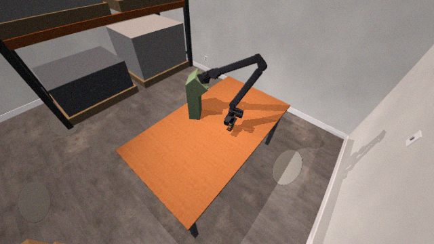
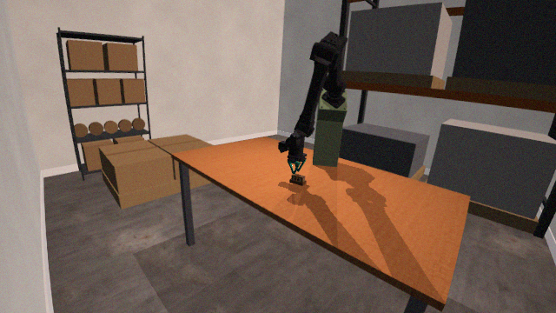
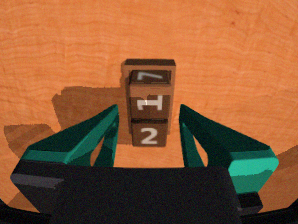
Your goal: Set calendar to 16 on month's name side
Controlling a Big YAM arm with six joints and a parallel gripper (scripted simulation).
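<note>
Now: hand 40 mm above the brown calendar cube. Round my hand: dark calendar tray 10 mm behind, 20 mm to the left, 50 mm below.
</note>
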